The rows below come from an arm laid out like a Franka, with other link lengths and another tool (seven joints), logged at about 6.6 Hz.
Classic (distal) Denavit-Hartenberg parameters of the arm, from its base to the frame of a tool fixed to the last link. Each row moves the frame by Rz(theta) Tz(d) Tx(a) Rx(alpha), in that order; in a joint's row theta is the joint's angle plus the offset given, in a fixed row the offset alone. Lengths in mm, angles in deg.
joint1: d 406.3; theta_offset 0; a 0; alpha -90
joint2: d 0; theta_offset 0; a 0; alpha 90
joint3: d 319.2; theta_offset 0; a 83.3; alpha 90
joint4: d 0; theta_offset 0; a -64.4; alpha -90
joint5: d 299.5; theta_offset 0; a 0; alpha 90
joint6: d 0; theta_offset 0; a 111.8; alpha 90
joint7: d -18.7; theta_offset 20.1; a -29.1; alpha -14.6
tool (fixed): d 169; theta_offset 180; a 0; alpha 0
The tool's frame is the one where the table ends.
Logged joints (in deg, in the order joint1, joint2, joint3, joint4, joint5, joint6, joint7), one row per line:
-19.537 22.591 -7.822 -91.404 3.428 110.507 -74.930
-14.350 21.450 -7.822 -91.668 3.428 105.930 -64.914
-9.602 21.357 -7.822 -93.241 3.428 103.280 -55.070
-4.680 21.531 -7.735 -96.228 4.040 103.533 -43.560
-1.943 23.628 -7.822 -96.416 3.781 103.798 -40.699
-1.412 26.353 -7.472 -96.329 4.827 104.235 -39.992
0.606 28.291 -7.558 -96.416 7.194 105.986 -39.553
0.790 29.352 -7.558 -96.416 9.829 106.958 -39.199
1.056 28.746 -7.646 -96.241 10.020 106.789 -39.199
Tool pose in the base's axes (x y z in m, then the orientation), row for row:
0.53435 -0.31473 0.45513 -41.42 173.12 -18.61
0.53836 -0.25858 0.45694 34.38 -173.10 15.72
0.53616 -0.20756 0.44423 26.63 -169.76 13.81
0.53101 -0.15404 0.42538 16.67 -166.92 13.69
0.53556 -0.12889 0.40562 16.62 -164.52 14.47
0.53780 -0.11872 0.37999 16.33 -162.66 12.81
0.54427 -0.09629 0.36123 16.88 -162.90 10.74
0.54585 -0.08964 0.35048 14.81 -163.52 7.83
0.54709 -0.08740 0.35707 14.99 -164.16 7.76
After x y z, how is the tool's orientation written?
As a rotation vector, in degrees.
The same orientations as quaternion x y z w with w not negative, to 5 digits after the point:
-0.23142 0.96724 -0.10398 0.00893
0.19398 -0.97668 0.08870 0.02461
0.15413 -0.98257 0.07993 0.06636
0.09853 -0.98660 0.08092 0.10185
0.09938 -0.98375 0.08652 0.12196
0.09861 -0.98228 0.07736 0.13936
0.10186 -0.98303 0.06481 0.13810
0.08926 -0.98556 0.04719 0.13592
0.09006 -0.98627 0.04662 0.13031

